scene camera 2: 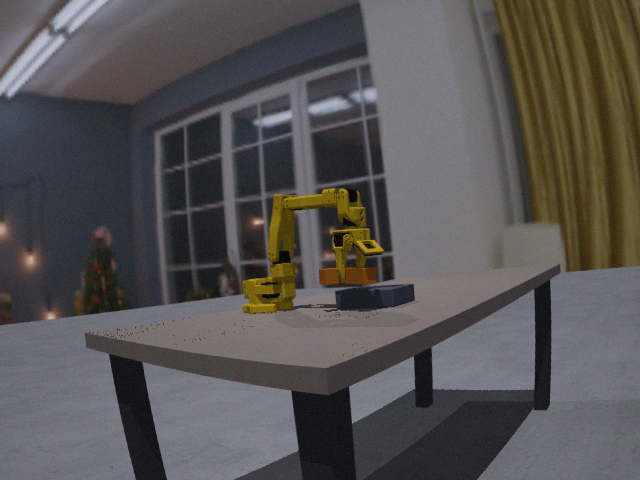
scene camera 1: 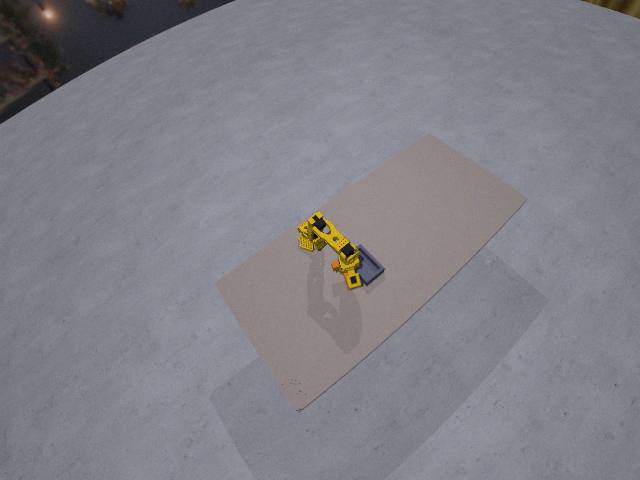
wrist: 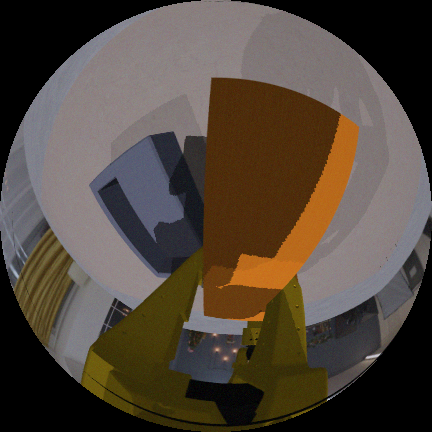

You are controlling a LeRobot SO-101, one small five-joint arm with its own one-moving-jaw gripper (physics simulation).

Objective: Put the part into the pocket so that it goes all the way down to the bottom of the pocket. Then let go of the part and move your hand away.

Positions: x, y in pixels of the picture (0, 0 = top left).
Labels:
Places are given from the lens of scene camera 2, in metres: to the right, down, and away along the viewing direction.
orange L-shaped block (scene camera 2: 353, 275): 0.06, 0.07, 1.00
pocket (scene camera 2: 383, 295): 0.12, 0.11, 1.03

